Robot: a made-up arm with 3 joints.
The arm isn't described. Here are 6 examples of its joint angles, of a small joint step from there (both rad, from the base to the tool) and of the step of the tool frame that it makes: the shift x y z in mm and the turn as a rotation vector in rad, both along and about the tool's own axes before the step.
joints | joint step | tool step
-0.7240 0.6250 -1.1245 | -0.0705 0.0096 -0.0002 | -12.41 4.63 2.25 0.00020 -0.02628 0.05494
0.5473 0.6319 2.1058 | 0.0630 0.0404 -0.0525 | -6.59 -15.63 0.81 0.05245 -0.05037 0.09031
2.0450 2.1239 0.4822 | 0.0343 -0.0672 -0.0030 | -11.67 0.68 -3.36 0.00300 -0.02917 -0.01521
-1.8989 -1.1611 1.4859 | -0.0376 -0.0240 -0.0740 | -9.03 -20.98 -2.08 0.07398 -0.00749 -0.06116
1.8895 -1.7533 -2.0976 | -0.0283 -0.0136 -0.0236 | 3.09 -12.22 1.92 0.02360 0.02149 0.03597
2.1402 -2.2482 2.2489 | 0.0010 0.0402 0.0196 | -3.49 5.98 -0.68 -0.01960 -0.02616 0.03183
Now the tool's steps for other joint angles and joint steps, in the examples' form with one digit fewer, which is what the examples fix.
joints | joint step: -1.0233 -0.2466 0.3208 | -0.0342 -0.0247 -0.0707
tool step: -24.1 -24.5 -3.3 0.0707 -0.0565 -0.0166
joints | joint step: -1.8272 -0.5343 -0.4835 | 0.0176 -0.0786 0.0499
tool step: -29.7 16.8 -1.8 -0.0499 -0.0547 0.0270
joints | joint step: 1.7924 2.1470 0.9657 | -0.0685 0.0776 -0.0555
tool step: -3.6 -23.8 1.8 0.0555 0.0054 0.0073
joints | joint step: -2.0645 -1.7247 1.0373 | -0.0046 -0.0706 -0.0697
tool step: -25.6 -21.7 -3.3 0.0697 -0.0405 -0.0634
